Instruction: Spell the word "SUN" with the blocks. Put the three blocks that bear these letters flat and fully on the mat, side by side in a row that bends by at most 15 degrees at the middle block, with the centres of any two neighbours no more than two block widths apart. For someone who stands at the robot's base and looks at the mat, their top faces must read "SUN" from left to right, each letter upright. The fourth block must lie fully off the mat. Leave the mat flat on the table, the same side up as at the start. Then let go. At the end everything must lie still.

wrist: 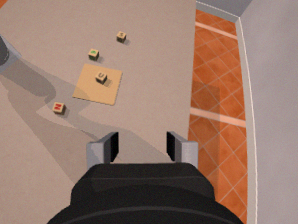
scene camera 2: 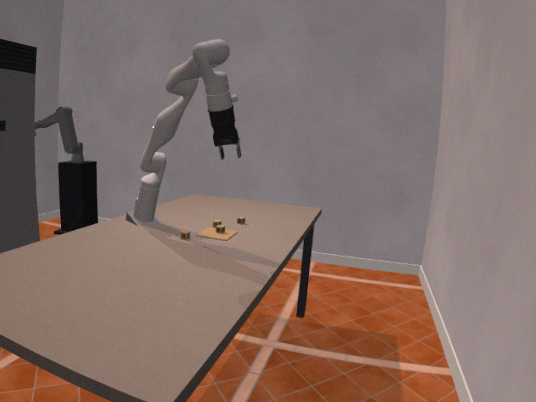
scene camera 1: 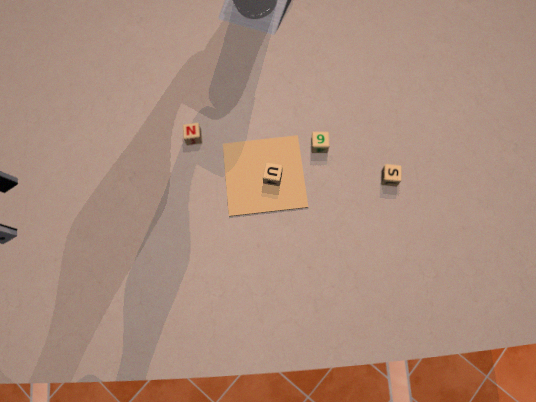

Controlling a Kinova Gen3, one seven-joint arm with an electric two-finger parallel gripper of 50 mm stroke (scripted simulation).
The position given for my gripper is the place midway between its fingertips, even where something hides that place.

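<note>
A mat point(scene camera 1: 244, 161) is visible, also in the wrist view point(wrist: 87, 88). My gripper point(scene camera 2: 231, 157) is visible as well, and the wrist view point(wrist: 142, 142) shows it too.
</note>
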